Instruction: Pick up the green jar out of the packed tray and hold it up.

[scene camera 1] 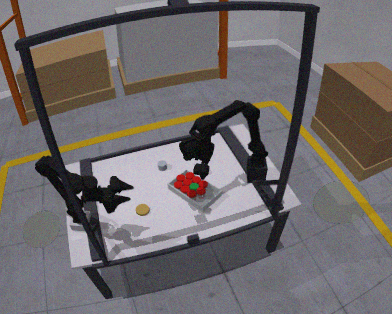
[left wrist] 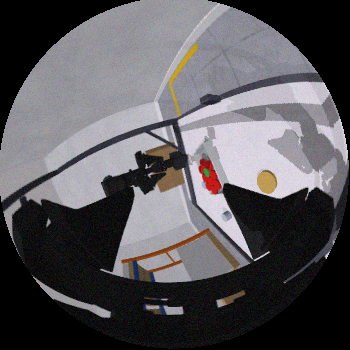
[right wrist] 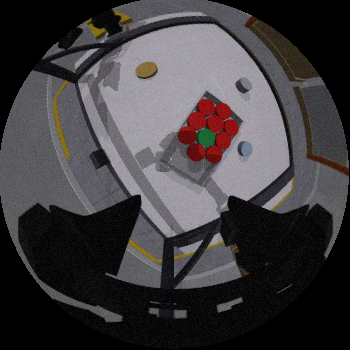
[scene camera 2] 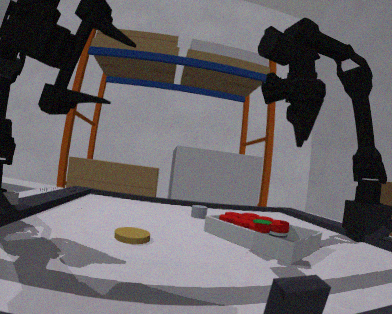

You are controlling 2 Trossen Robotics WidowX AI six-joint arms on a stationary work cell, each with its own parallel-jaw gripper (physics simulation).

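Places are measured from the left arm's base along level axes (x ahead, y left, z up), in centimetres.
Where they show: left gripper, between the fingertips: (scene camera 1: 132, 193) (left wrist: 179, 189) (scene camera 2: 122, 74); right gripper, between the fingertips: (left wrist: 164, 165) (right wrist: 186, 200) (scene camera 2: 301, 144); right arm's base, origin of its link: (scene camera 1: 257, 162) (left wrist: 171, 161) (scene camera 2: 367, 202).
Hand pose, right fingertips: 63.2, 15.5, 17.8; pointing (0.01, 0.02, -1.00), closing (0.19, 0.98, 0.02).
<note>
After its pixels a point has its place, as x, y, z.
The green jar (scene camera 1: 194, 186) {58.4, 23.2, 0.1} (scene camera 2: 262, 221) {58.2, 23.4, 0.2} (left wrist: 206, 172) {57.6, 23.3, 0.2} (right wrist: 206, 138) {58.5, 23.5, 0.2} stands among several red-topped jars (scene camera 1: 181, 178) {51.7, 28.9, 0.2} (right wrist: 197, 120) {53.8, 21.9, 0.2} in the grey tray (scene camera 1: 207, 204) {64.7, 12.4, -1.4} (scene camera 2: 240, 238) {53.3, 18.1, -3.0} (right wrist: 201, 183) {70.8, 21.2, -0.8}. Red jars press close around it; one end of the tray holds no jars. My right gripper (scene camera 1: 201, 172) {63.2, 15.5, 17.8} (scene camera 2: 300, 142) {63.2, 15.5, 17.8} (right wrist: 186, 200) {63.2, 15.5, 17.8} is open and empty, pointing down and raised above the table by the tray. My left gripper (scene camera 1: 131, 193) {33.2, -1.9, 22.7} (scene camera 2: 122, 74) {33.2, -1.9, 22.7} (left wrist: 179, 189) {33.2, -1.9, 22.7} is open and empty, high over the left side of the table, away from the tray.
A yellow disc (scene camera 1: 143, 209) {32.9, 10.6, -3.4} (scene camera 2: 132, 235) {33.1, 9.0, -3.4} (left wrist: 266, 181) {32.1, 10.3, -3.4} (right wrist: 146, 69) {32.9, 11.1, -3.4} lies left of the tray in both scene views. Two small grey-blue cylinders (right wrist: 243, 84) {41.3, 40.6, -1.1} (right wrist: 245, 149) {63.0, 37.5, -2.2} stand beside the tray. Dark frame posts (scene camera 1: 300, 100) {97.5, 4.4, 62.9} rise at the table's edges.
</note>
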